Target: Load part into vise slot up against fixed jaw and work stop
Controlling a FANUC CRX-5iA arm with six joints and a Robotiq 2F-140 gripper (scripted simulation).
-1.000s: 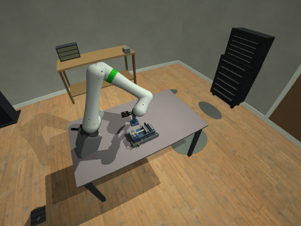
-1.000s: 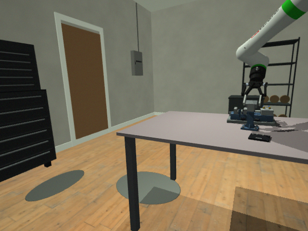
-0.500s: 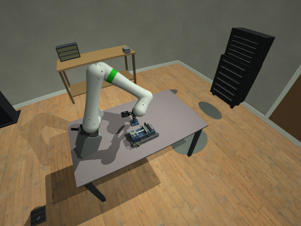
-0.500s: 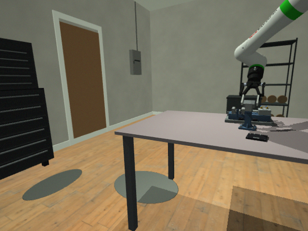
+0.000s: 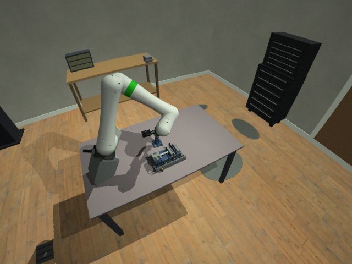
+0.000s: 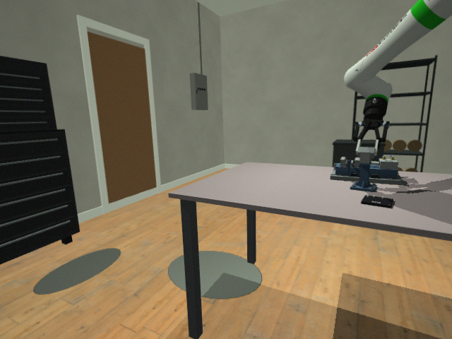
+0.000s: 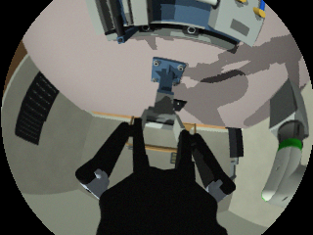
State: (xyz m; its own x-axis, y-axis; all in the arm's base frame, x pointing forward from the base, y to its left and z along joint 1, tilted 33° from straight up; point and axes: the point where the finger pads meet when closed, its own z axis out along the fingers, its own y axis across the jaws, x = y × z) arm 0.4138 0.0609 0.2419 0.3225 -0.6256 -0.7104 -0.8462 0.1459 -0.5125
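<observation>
The part is 1 cm to the left of my hand and 1 cm below it. Also, from my hand: air cylinder (9 cm behind, 20 cm to the right, 10 cm below); then vise (1 cm ahead, 19 cm to the right, 13 cm below); then black infeed plate (5 cm behind, 20 cm to the left, 17 cm below).
</observation>
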